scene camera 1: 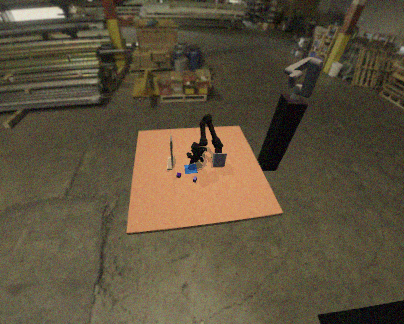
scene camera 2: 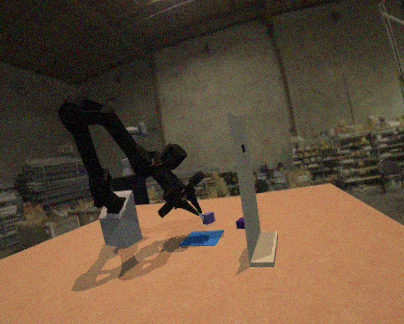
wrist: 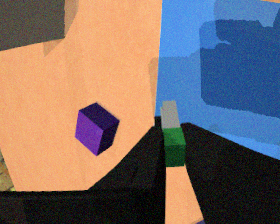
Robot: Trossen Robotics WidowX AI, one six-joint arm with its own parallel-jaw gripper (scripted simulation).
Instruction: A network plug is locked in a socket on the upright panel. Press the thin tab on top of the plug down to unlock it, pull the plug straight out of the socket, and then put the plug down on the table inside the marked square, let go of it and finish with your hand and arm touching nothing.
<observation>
The pictures show: my gripper, a network plug, a blue marked square and an upright grey panel.
My gripper also shows in the wrist view.
</observation>
